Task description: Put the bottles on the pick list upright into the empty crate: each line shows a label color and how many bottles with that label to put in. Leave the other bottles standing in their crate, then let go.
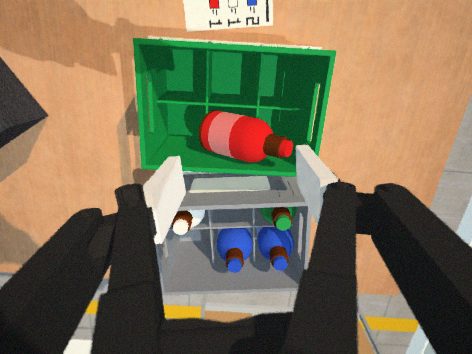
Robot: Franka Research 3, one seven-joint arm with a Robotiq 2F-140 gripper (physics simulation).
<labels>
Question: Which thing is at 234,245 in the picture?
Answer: A blue bottle.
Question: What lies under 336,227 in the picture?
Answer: The gripper.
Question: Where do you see a blue bottle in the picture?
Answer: At 276,245
</labels>
